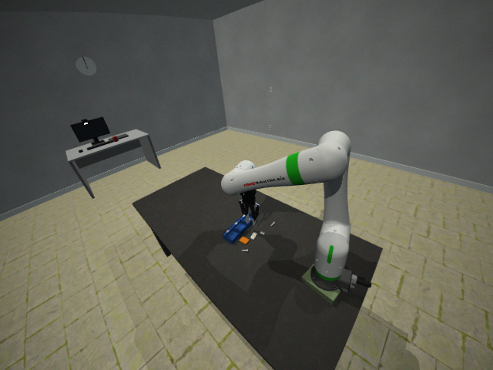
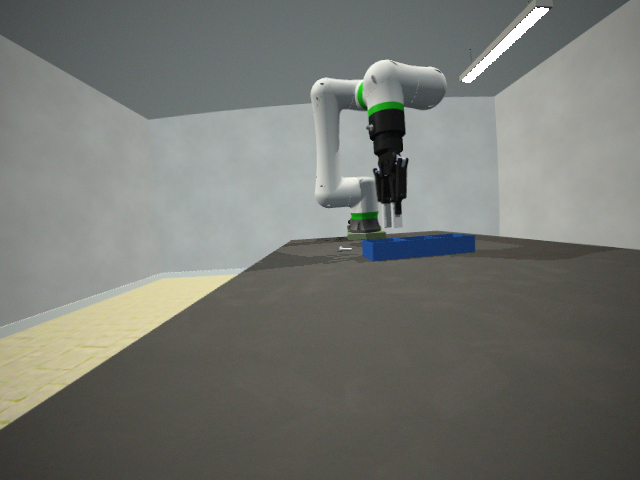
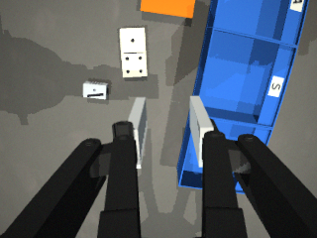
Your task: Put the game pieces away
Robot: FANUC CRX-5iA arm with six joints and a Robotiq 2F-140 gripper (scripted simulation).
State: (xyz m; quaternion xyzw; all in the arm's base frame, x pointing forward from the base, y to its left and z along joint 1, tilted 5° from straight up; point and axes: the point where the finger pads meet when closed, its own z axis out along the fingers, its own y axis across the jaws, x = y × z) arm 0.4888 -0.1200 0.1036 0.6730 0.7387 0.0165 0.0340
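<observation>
My hand is 4 cm past the white domino, 4 cm to the right of it and 9 cm above it. From my hand the other things lie so: pale grey piece: 8 cm behind, 9 cm below; yellow die: 5 cm ahead, 6 cm to the right, 8 cm below; blue bin: 7 cm ahead, 3 cm to the left, 8 cm below.
</observation>
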